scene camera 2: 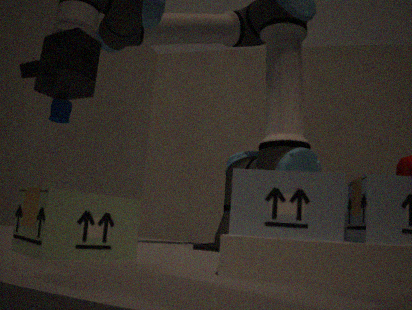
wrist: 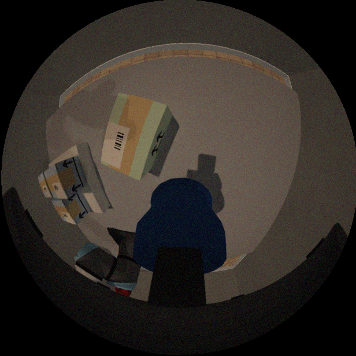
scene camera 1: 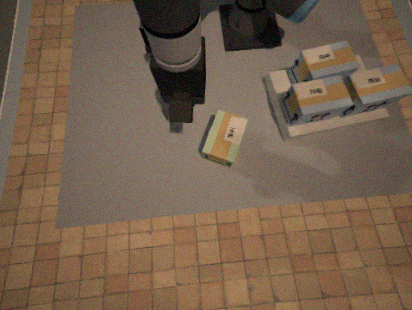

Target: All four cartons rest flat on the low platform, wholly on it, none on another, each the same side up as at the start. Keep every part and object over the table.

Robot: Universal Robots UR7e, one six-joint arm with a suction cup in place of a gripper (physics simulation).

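Places are measured from the arm's base along level axes (x right, y ahead, z up), in millimetres.
Pixels of known places: hand, its tool point: [scene camera 2: 59, 120]; arm's base, origin of its link: [scene camera 1: 246, 23].
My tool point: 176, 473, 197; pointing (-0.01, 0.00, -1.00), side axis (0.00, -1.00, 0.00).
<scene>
Ahead of a thing's pixels: the offset from my tool point to its top centre, as dx, dy, dz. "*": to the spot under its first point. Level surfaces: height alone.
A green-sided carton {-102, +29, -123} [scene camera 1: 225, 137] [scene camera 2: 90, 225] [wrist: 120, 145] stands on the table, off the platform, arrows up. Three blue-sided cartons rest side by side on the low platform {-433, -149, -160} [scene camera 1: 300, 130] [scene camera 2: 300, 260] [wrist: 96, 185]: front left [scene camera 1: 320, 102] [scene camera 2: 288, 205] [wrist: 56, 187], back {* -387, -200, -74} [scene camera 1: 327, 60] [wrist: 65, 212] and right [scene camera 1: 378, 87] [scene camera 2: 390, 212] [wrist: 44, 186]. The arrows seen in scene camera 2 point up. Whether the right carton's far end is wholly on the platform I cannot tell. My suction gripper [scene camera 1: 176, 128] [scene camera 2: 60, 121] [wrist: 181, 192] is open and empty, high above the table beside the green-sided carton.
The arm's dark base plate [scene camera 1: 232, 37] lies on the table behind, left of the platform in scene camera 1. A red shape [scene camera 2: 406, 166] shows behind the right carton. The tiled surface [scene camera 1: 200, 260] borders the grey mat {dz -208} [scene camera 1: 125, 165].
</scene>
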